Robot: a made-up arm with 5 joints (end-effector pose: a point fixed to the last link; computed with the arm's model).
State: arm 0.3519 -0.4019 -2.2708 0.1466 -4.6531
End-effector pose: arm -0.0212 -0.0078 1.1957 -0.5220 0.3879 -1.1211
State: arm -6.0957 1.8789 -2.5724 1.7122 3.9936
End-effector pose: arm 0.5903 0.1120 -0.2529 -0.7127 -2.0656 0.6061
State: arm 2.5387 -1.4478 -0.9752 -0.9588 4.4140
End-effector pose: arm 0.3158 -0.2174 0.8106 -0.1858 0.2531 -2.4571
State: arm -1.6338 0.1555 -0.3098 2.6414 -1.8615
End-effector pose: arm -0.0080 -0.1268 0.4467 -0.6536 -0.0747 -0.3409
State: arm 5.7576 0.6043 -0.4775 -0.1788 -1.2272
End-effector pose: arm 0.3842 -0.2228 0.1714 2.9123 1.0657 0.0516
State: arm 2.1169 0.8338 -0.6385 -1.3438 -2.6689
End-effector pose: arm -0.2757 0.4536 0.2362 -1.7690 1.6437 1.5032
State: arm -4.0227 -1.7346 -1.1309 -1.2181 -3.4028
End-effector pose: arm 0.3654 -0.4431 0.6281 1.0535 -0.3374 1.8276
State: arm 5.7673 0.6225 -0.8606 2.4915 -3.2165
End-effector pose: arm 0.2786 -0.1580 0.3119 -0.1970 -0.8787 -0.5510
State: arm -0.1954 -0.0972 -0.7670 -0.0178 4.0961
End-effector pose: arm 0.4679 -0.0926 0.5828 1.2461 1.9231 0.4007
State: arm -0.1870 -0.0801 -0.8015 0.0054 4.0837
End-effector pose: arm 0.4786 -0.0906 0.5862 1.2289 1.9405 0.3967
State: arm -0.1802 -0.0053 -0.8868 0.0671 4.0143
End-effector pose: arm 0.5127 -0.0934 0.5770 1.1771 2.0254 0.3479
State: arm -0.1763 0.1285 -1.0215 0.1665 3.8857
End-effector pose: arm 0.5681 -0.1012 0.5484 1.0800 2.1787 0.2589
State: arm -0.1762 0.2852 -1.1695 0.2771 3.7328
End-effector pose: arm 0.6261 -0.1115 0.5021 0.9518 2.3576 0.1641
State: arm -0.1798 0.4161 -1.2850 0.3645 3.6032
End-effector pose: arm 0.6676 -0.1213 0.4537 0.8324 2.5059 0.0955
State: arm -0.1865 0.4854 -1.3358 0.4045 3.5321
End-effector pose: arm 0.6848 -0.1292 0.4222 0.7674 2.5859 0.0623
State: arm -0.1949 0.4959 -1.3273 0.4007 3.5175
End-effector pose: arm 0.6833 -0.1349 0.4118 0.7636 2.6024 0.0536
